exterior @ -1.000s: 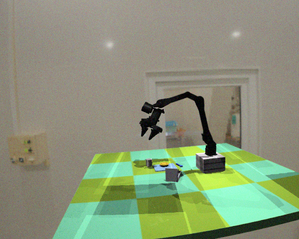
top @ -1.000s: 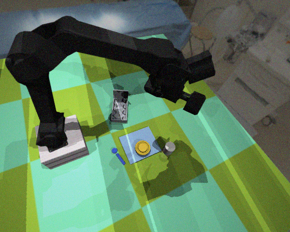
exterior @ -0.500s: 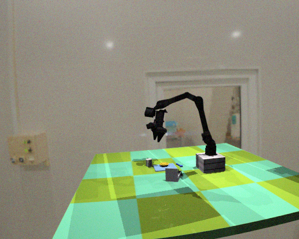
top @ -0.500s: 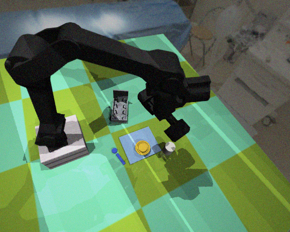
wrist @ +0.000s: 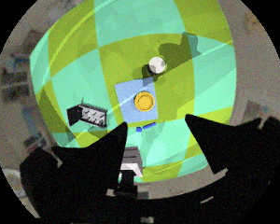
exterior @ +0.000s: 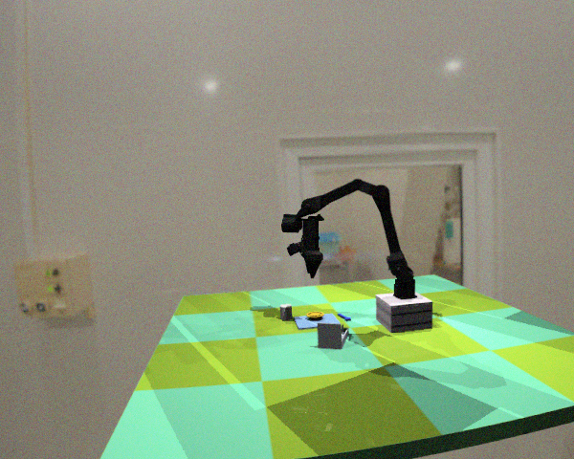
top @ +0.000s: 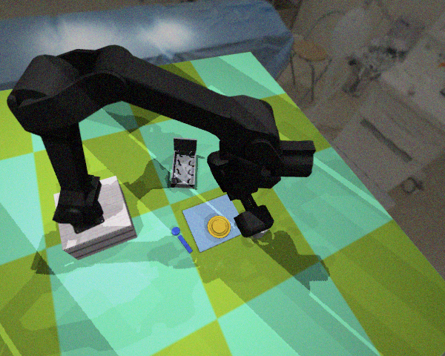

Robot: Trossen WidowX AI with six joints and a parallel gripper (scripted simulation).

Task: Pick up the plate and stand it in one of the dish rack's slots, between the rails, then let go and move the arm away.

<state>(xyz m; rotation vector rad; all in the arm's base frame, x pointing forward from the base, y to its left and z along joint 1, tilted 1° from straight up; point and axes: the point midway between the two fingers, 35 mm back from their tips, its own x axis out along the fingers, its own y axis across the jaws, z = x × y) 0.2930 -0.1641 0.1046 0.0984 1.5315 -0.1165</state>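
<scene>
Now: the yellow plate 150 mm below my gripper tip, 10 mm to the left of it and 10 mm behind it. From my gripper tip the other things lie so: cup: 140 mm below, 90 mm ahead, 50 mm to the right; blue spoon: 160 mm below, 110 mm behind, 40 mm to the left; grey dish rack: 240 mm to the left, 140 mm below.
</scene>
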